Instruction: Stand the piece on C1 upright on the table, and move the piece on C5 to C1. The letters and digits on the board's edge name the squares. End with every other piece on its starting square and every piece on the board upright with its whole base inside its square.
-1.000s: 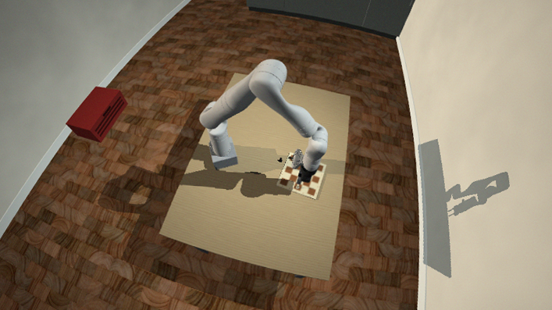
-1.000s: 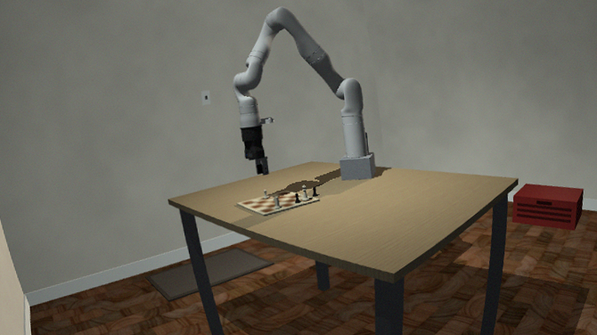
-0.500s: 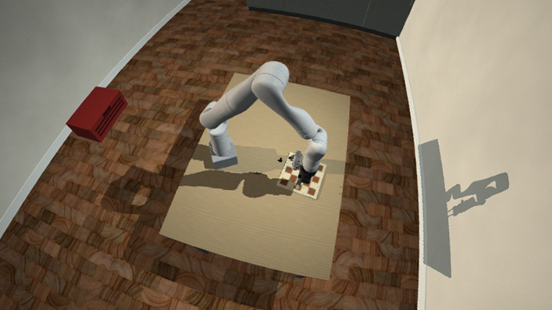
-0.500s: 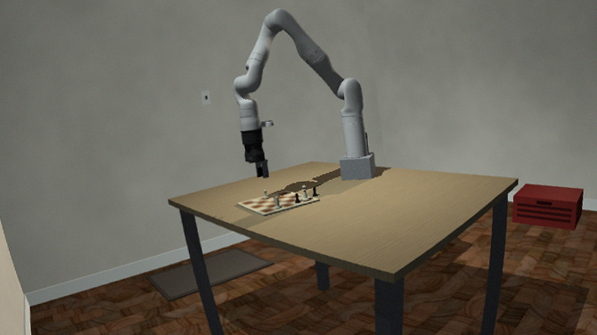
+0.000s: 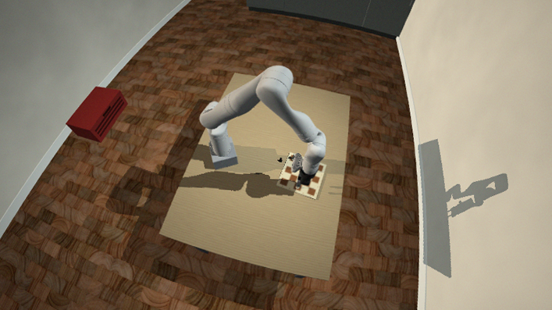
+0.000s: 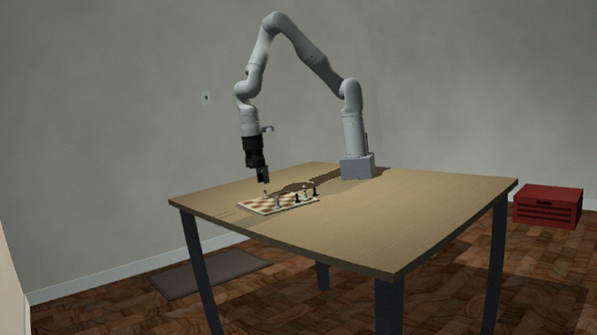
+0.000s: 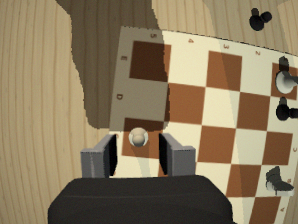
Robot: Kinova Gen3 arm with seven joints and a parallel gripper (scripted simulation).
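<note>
The white pawn is 60 mm below my hand. The rest, counted from my hand: chessboard (80 mm to the left, 80 mm below, 10 mm ahead).
</note>
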